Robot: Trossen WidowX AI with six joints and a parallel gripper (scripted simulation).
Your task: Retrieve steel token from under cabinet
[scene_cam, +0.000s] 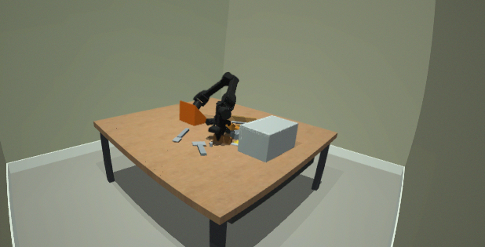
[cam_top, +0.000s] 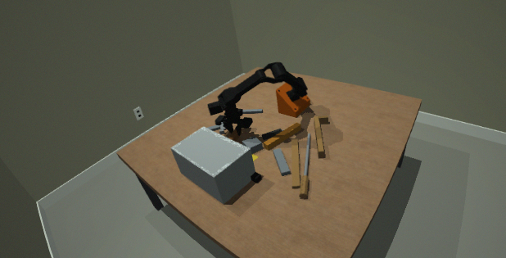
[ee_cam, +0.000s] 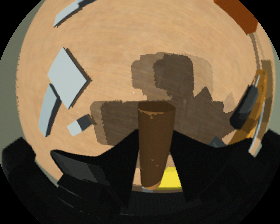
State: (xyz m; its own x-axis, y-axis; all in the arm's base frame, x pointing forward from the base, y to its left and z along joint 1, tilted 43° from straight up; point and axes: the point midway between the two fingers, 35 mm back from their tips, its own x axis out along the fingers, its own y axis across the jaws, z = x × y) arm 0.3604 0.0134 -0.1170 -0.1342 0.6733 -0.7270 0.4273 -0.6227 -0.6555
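My gripper tip is 140 mm to the right of the grey block, 10 mm below it and 10 mm short of it. The rest, counted from my gripper tip: wooden stick 370 mm to the left, 30 mm behind; then orange bar 210 mm to the left, 130 mm behind, 10 mm above; then grey t-piece 150 mm to the right, 20 mm ahead.
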